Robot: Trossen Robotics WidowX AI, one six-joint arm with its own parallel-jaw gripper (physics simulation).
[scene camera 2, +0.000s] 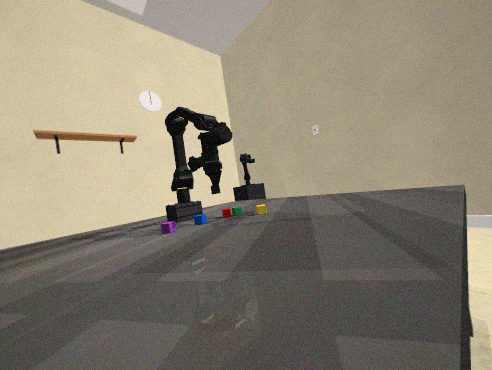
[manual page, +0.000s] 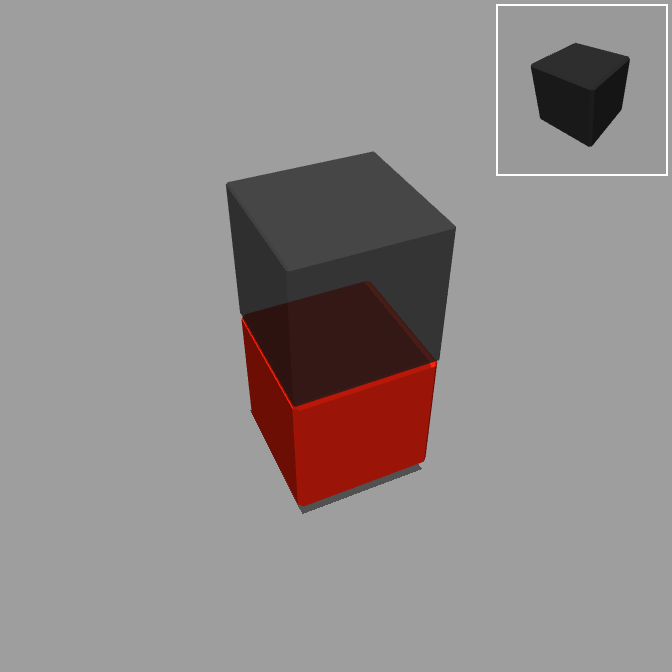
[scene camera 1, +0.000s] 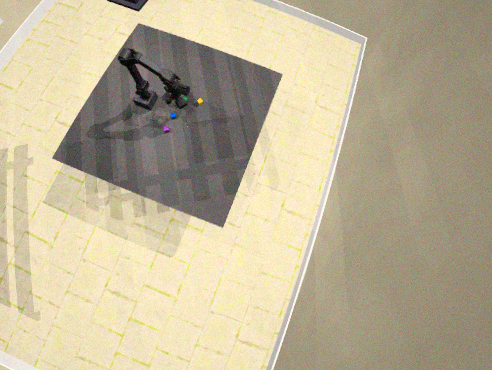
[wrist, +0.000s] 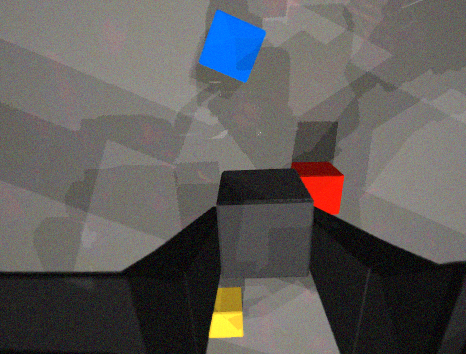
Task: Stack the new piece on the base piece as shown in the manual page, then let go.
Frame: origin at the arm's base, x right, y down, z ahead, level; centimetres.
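Where they show: gripper, fingertip midpoint: (scene camera 2: 216,190) (scene camera 1: 178,102) (wrist: 260,215); arm's base, origin of the base link: (scene camera 2: 184,203) (scene camera 1: 145,95).
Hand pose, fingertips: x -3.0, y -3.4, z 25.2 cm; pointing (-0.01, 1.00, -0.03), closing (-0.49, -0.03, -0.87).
Each offset is from my fingertips to the top centre of the thing. Level surfaces: height alone.
My gripper (wrist: 265,214) (scene camera 2: 215,188) (scene camera 1: 180,100) is shut on a dark grey cube @(dz +0.0, dx +0.1, dy -2.2 cm) (wrist: 264,239) and holds it well above the floor mat @(dy +10.8 cm) (scene camera 1: 208,165). Below it in the wrist view a red cube @(dz -3.0, dx -5.0, dy +7.7 cm) (wrist: 324,191) lies just to the right of the held cube, a blue cube @(dz -2.7, dx +6.5, dy +7.7 cm) (wrist: 231,46) lies farther ahead, and a yellow cube @(dz +9.6, dx -12.1, dy +7.7 cm) (wrist: 227,312) shows behind, between the fingers. In scene camera 2 the red cube (scene camera 2: 227,212) and a green cube @(dz -0.8, dx -8.5, dy +7.7 cm) (scene camera 2: 237,211) stand side by side, with the yellow cube (scene camera 2: 261,209) to the right and the blue cube (scene camera 2: 200,219) to the left. The arm hides the red cube in scene camera 1.
A purple cube @(dz -2.1, dx +17.8, dy +7.7 cm) (scene camera 2: 168,227) (scene camera 1: 166,128) lies left of the blue one. The arm's base (scene camera 2: 183,211) (scene camera 1: 145,99) stands close behind the cubes. A second small arm on a black box (scene camera 2: 249,191) stands by the far wall. A wooden shelf (scene camera 2: 98,137) hangs on the left wall.
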